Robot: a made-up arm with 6 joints. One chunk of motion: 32 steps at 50 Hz.
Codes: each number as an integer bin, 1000 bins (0 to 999) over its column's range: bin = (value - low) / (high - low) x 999, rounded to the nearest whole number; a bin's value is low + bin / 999 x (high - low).
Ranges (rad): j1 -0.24..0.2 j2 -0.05..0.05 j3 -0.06..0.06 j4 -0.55..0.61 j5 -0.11..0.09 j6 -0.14..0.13
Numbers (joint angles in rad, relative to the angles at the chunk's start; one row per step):
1: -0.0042 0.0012 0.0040 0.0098 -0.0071 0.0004
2: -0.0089 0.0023 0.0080 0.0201 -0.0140 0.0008
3: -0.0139 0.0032 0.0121 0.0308 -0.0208 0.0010
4: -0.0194 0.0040 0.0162 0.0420 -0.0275 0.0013
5: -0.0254 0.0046 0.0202 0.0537 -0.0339 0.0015
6: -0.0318 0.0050 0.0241 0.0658 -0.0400 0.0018
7: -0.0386 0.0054 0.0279 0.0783 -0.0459 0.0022
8: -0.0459 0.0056 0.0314 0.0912 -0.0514 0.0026
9: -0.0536 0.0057 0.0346 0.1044 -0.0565 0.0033
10: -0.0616 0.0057 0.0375 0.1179 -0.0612 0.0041
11: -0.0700 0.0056 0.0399 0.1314 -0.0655 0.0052
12: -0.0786 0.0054 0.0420 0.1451 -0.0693 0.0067
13: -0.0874 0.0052 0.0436 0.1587 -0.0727 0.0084
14: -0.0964 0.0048 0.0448 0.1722 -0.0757 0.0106
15: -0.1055 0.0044 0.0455 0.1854 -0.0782 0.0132
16: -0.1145 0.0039 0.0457 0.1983 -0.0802 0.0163
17: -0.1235 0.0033 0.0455 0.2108 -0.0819 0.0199
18: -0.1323 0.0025 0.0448 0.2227 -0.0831 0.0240
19: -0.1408 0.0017 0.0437 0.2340 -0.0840 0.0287
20: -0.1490 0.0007 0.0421 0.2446 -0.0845 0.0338
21: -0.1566 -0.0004 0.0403 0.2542 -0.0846 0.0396
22: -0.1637 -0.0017 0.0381 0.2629 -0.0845 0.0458
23: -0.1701 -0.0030 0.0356 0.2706 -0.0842 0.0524
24: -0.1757 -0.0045 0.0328 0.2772 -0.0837 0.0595
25: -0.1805 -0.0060 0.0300 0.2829 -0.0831 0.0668
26: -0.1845 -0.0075 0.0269 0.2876 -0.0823 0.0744
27: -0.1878 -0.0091 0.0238 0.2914 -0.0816 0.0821
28: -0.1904 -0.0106 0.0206 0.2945 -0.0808 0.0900
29: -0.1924 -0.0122 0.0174 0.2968 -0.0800 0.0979
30: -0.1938 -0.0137 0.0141 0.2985 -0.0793 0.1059
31: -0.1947 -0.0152 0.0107 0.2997 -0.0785 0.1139
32: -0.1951 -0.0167 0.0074 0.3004 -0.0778 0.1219
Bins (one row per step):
1: 535 511 533 482 514 519
2: 525 522 566 491 480 521
3: 513 531 600 500 446 522
4: 501 539 634 510 412 523
5: 487 545 668 520 380 524
6: 473 549 700 530 350 525
7: 457 553 732 541 320 526
8: 441 555 761 552 293 528
9: 423 556 788 564 267 530
10: 405 556 812 575 244 533
11: 386 555 832 587 222 537
12: 366 553 849 599 203 543
13: 346 551 862 610 186 549
14: 326 547 872 622 171 557
15: 305 543 878 633 159 567
16: 285 538 880 644 149 578
17: 265 532 878 655 140 592
18: 245 524 872 665 134 607
19: 225 516 863 675 130 624
20: 207 506 850 684 127 643
21: 189 496 835 693 127 665
22: 173 483 817 700 127 687
23: 159 470 796 707 129 712
24: 146 455 773 712 131 738
25: 135 440 749 717 134 765
26: 126 425 723 721 138 793
27: 119 409 698 725 142 822
28: 113 394 671 727 146 851
29: 108 378 644 729 150 880
30: 105 363 617 731 153 910
31: 103 348 589 732 157 939
32: 102 333 561 732 161 969

